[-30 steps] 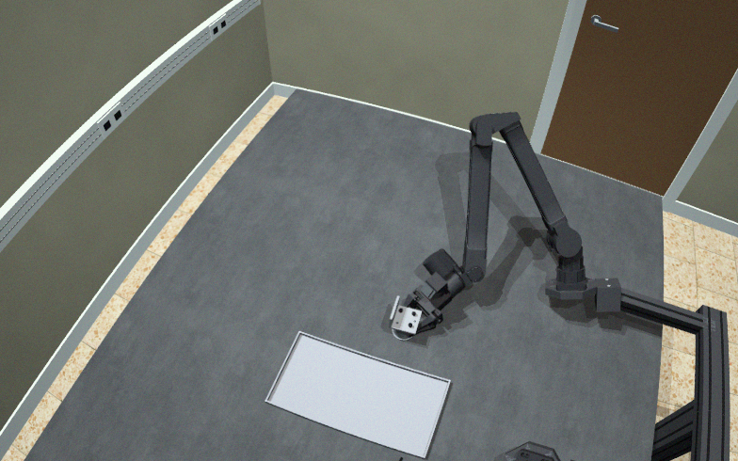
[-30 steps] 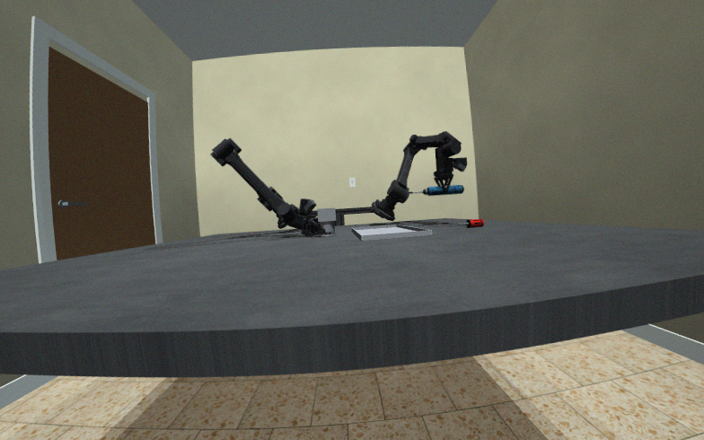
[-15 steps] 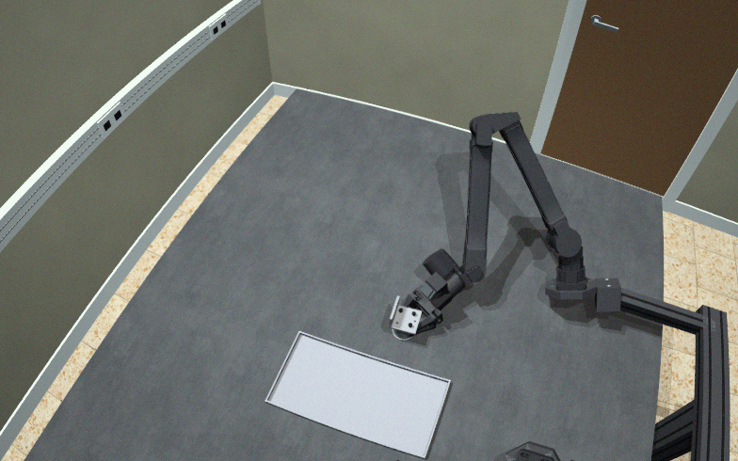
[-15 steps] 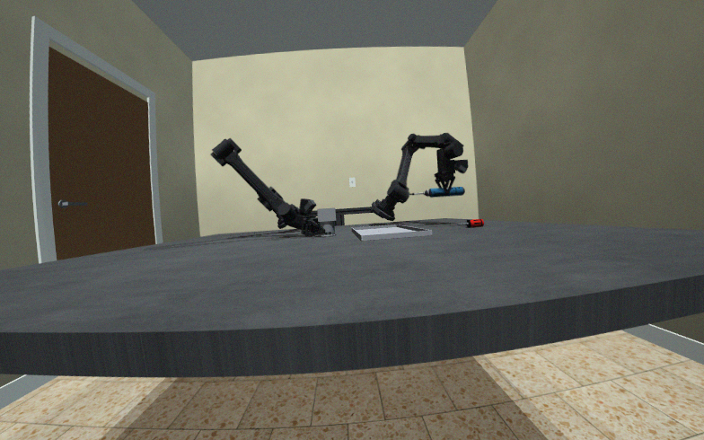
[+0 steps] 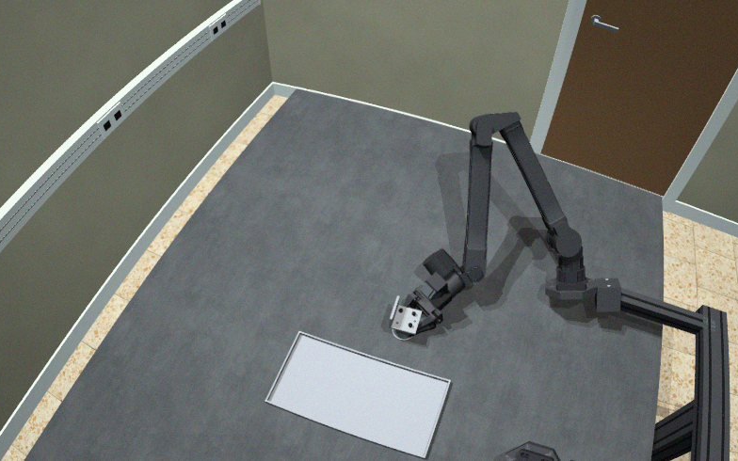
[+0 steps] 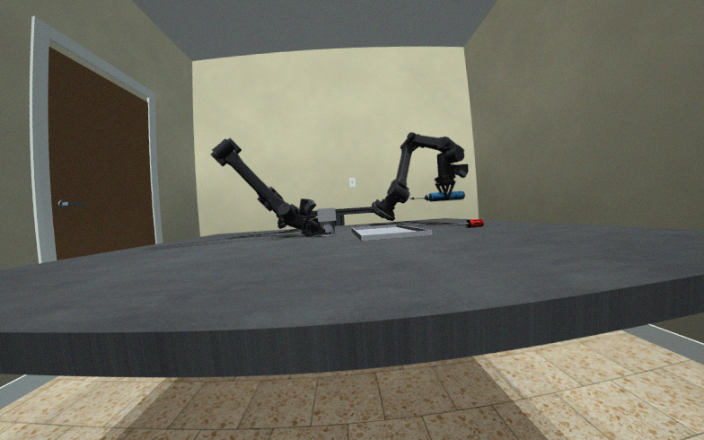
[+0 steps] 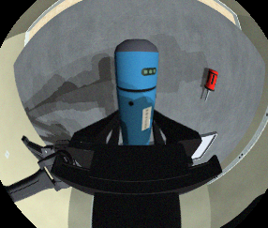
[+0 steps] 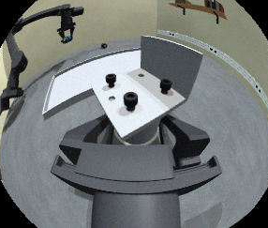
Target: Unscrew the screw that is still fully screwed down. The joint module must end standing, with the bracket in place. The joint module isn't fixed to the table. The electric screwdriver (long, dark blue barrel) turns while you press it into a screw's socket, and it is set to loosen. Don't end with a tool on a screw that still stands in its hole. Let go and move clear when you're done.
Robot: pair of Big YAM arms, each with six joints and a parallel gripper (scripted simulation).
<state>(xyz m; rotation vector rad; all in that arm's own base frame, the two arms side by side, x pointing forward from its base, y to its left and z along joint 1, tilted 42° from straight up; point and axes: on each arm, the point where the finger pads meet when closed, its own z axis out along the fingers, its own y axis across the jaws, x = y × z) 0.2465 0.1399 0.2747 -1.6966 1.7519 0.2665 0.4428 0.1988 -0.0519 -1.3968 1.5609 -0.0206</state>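
Now: right hand 5 cm below the grey bracket. Round my right hand: flat white tray 4 cm ahead, 22 cm to the left, 2 cm below; red-handled screwdriver 10 cm ahead, 55 cm to the left, 1 cm below.
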